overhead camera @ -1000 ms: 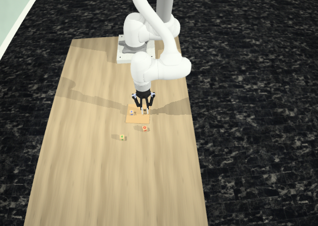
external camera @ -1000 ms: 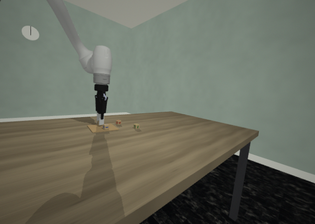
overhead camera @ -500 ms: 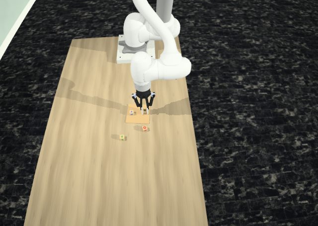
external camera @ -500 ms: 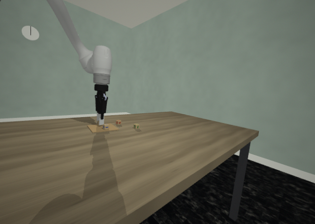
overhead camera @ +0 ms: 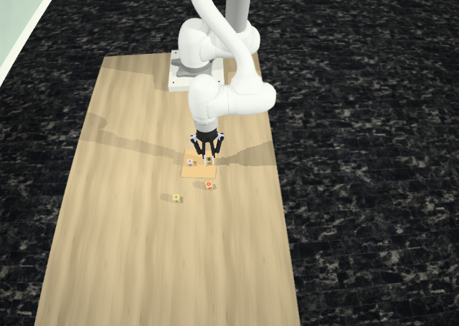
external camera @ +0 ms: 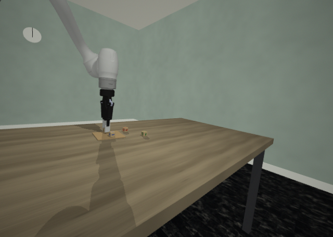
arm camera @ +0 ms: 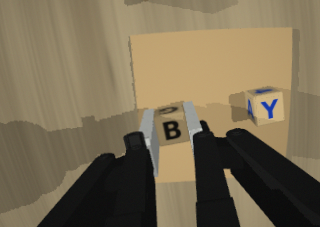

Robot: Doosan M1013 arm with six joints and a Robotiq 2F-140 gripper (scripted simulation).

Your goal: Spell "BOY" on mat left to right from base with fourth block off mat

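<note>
Now: hand 1 cm short of the tan square mat, 4 cm to the left of it and 4 cm above it.
</note>
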